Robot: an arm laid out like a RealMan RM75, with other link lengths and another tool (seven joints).
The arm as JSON. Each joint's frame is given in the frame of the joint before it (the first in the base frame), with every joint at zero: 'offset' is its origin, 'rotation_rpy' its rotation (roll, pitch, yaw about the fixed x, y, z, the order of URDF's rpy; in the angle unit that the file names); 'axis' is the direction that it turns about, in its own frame. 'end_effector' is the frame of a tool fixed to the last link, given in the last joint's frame.
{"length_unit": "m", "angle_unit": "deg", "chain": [
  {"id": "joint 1", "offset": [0.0, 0.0, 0.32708], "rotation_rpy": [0.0, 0.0, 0.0], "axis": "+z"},
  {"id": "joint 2", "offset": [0.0, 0.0, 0.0], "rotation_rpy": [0.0, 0.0, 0.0], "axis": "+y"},
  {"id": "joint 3", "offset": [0.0, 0.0, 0.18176], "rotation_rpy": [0.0, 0.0, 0.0], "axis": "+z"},
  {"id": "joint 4", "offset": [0.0, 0.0, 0.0], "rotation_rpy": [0.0, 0.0, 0.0], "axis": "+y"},
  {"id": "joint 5", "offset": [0.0, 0.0, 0.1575], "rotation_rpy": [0.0, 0.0, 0.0], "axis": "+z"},
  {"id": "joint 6", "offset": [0.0, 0.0, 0.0], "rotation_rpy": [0.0, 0.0, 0.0], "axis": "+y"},
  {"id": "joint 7", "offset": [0.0, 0.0, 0.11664], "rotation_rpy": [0.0, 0.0, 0.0], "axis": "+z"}
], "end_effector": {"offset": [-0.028, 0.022, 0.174], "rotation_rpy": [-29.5, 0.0, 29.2]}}
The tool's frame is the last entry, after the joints.
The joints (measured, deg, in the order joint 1, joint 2, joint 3, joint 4, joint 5, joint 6, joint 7), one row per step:
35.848, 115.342, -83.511, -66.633, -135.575, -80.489, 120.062
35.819, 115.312, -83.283, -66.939, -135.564, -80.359, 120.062
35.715, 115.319, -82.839, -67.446, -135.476, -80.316, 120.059
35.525, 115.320, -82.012, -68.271, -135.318, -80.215, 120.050
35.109, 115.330, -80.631, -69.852, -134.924, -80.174, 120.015
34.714, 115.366, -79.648, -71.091, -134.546, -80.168, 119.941
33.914, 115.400, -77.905, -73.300, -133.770, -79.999, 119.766
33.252, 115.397, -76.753, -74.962, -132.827, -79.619, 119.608
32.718, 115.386, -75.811, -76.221, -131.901, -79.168, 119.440
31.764, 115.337, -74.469, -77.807, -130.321, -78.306, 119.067
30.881, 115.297, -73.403, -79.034, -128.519, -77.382, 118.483
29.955, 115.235, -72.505, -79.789, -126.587, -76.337, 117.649
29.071, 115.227, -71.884, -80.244, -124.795, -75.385, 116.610
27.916, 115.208, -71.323, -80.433, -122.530, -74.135, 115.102
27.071, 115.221, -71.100, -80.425, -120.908, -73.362, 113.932
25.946, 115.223, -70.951, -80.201, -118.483, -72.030, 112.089
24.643, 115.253, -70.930, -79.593, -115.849, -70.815, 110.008
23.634, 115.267, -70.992, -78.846, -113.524, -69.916, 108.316
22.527, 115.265, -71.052, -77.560, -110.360, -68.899, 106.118
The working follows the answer.
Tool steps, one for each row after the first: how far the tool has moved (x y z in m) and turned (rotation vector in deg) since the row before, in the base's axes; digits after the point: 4 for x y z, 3 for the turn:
-0.0014, 0.0023, 0.0011, 0.427, 0.183, 0.191
-0.0025, 0.0027, 0.0016, 0.552, 0.411, 0.173
-0.0041, 0.0048, 0.0030, 1.011, 0.726, 0.229
-0.0073, 0.0074, 0.0054, 1.637, 1.307, 0.442
-0.0055, 0.0049, 0.0041, 1.159, 1.015, 0.360
-0.0095, 0.0090, 0.0082, 2.229, 1.828, 0.651
-0.0083, 0.0068, 0.0064, 1.752, 1.600, 0.626
-0.0072, 0.0057, 0.0056, 1.498, 1.423, 0.527
-0.0094, 0.0080, 0.0087, 2.216, 2.177, 0.596
-0.0092, 0.0062, 0.0077, 1.858, 2.125, 0.723
-0.0074, 0.0052, 0.0070, 1.634, 2.026, 0.612
-0.0057, 0.0033, 0.0053, 1.240, 1.673, 0.645
-0.0052, 0.0032, 0.0057, 1.343, 1.902, 0.686
-0.0030, 0.0010, 0.0029, 0.685, 1.230, 0.469
-0.0043, 0.0018, 0.0040, 1.059, 1.721, 0.768
-0.0025, 0.0003, 0.0028, 0.759, 1.772, 0.484
-0.0019, -0.0003, 0.0018, 0.436, 1.584, 0.235
-0.0027, -0.0005, 0.0022, 0.440, 2.199, 0.173

Tool pose at each row, in the base's axes (x y z in m, rotation vector in deg; rounded; the steps above come from the unrounded poses):
0.1588, 0.2842, -0.0476, 154.825, -66.316, 2.319
0.1575, 0.2865, -0.0465, 155.255, -66.147, 1.855
0.1550, 0.2891, -0.0449, 155.713, -65.978, 1.007
0.1509, 0.2939, -0.0420, 156.501, -65.786, -0.532
0.1436, 0.3013, -0.0366, 157.748, -65.326, -3.215
0.1380, 0.3062, -0.0325, 158.602, -64.896, -5.247
0.1285, 0.3152, -0.0243, 160.208, -64.116, -9.027
0.1202, 0.3220, -0.0179, 161.408, -63.268, -12.247
0.1130, 0.3277, -0.0123, 162.360, -62.514, -15.099
0.1036, 0.3357, -0.0036, 163.567, -61.603, -19.470
0.0944, 0.3419, 0.0041, 164.445, -60.413, -23.570
0.0869, 0.3471, 0.0111, 165.045, -59.333, -27.417
0.0812, 0.3504, 0.0164, 165.437, -58.197, -30.524
0.0760, 0.3536, 0.0221, 165.739, -56.944, -34.022
0.0730, 0.3546, 0.0250, 165.748, -56.081, -36.160
0.0687, 0.3564, 0.0290, 165.832, -54.681, -39.209
0.0662, 0.3566, 0.0318, 165.494, -53.705, -42.136
0.0643, 0.3563, 0.0336, 164.894, -53.141, -44.589
0.0616, 0.3558, 0.0358, 163.831, -52.594, -47.869

